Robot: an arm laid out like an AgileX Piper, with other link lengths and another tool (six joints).
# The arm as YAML. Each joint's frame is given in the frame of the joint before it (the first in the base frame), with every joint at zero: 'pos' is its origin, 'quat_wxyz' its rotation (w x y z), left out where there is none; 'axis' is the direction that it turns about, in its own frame. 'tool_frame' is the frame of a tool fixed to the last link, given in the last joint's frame.
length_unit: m
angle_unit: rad
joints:
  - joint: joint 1
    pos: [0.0, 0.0, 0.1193]
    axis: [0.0, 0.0, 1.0]
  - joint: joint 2
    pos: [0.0, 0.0, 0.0]
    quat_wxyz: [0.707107, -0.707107, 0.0, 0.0]
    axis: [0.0, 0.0, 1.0]
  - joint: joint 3
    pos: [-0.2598, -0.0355, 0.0]
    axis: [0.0, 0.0, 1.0]
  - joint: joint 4
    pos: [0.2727, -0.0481, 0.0]
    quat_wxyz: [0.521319, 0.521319, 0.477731, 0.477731]
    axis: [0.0, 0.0, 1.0]
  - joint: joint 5
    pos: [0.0, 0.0, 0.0]
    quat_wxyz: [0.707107, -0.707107, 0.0, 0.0]
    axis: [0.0, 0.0, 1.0]
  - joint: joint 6
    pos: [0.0, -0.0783, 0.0]
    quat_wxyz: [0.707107, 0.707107, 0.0, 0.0]
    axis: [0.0, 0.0, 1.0]
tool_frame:
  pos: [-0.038, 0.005, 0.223]
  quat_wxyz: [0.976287, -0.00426, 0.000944, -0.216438]
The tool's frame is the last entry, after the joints.
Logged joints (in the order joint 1, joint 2, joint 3, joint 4, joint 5, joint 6), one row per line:
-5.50, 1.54, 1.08, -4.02, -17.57, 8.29
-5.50, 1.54, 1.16, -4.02, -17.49, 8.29
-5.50, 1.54, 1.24, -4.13, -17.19, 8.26
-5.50, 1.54, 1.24, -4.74, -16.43, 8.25
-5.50, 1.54, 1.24, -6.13, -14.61, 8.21
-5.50, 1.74, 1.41, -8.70, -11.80, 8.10
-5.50, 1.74, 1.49, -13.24, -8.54, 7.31
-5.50, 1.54, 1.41, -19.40, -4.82, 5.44
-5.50, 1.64, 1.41, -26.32, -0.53, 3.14
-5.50, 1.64, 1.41, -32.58, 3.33, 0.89
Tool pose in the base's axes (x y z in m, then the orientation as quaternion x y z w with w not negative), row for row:
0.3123, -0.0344, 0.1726, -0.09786, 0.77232, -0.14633, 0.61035
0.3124, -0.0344, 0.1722, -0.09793, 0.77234, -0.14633, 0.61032
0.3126, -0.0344, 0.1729, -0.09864, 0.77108, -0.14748, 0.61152
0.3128, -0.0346, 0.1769, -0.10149, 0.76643, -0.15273, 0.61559
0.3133, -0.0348, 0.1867, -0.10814, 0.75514, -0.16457, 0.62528
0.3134, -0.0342, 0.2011, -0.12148, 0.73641, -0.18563, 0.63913
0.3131, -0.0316, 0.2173, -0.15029, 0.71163, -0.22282, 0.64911
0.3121, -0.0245, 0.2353, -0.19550, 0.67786, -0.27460, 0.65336
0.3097, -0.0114, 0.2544, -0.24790, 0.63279, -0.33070, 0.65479
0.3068, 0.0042, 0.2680, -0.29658, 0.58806, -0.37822, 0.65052
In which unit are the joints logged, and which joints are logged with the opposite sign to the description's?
The joints are logged in degrees. Opposite sign: joint 2, joint 5.
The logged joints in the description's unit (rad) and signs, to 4 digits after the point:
-0.0960, -0.0269, 0.0188, -0.0702, 0.3067, 0.1447
-0.0960, -0.0269, 0.0202, -0.0702, 0.3053, 0.1447
-0.0960, -0.0269, 0.0216, -0.0721, 0.3000, 0.1442
-0.0960, -0.0269, 0.0216, -0.0827, 0.2868, 0.1440
-0.0960, -0.0269, 0.0216, -0.1070, 0.2550, 0.1433
-0.0960, -0.0304, 0.0246, -0.1518, 0.2059, 0.1414
-0.0960, -0.0304, 0.0260, -0.2311, 0.1491, 0.1276
-0.0960, -0.0269, 0.0246, -0.3386, 0.0841, 0.0949
-0.0960, -0.0286, 0.0246, -0.4594, 0.0093, 0.0548
-0.0960, -0.0286, 0.0246, -0.5686, -0.0581, 0.0155

